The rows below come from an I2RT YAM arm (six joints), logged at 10 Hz.
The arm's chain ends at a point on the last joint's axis. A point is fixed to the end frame.
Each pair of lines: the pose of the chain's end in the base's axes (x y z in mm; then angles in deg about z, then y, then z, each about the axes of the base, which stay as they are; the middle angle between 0 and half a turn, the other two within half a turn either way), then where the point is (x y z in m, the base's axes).
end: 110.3 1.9 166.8 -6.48 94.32 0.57
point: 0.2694 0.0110 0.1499
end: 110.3 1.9 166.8 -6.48 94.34 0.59
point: 0.2694 0.0110 0.1498
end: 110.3 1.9 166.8 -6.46 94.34 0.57
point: 0.2694 0.0110 0.1498
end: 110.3 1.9 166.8 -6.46 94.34 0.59
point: 0.2694 0.0110 0.1498
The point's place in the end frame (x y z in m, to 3 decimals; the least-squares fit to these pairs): 0.004 0.008 0.160
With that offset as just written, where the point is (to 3 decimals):
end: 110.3 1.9 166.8 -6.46 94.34 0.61
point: 0.269 0.011 0.150
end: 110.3 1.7 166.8 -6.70 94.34 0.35
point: 0.269 0.010 0.150
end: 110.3 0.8 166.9 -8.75 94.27 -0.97
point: 0.270 0.005 0.150
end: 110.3 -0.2 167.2 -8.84 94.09 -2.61
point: 0.270 0.000 0.151
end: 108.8 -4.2 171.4 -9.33 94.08 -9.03
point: 0.267 -0.022 0.155
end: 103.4 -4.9 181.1 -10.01 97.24 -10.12
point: 0.260 -0.026 0.156
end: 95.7 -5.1 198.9 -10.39 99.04 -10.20
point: 0.252 -0.026 0.168
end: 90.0 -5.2 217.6 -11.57 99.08 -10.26
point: 0.246 -0.026 0.187
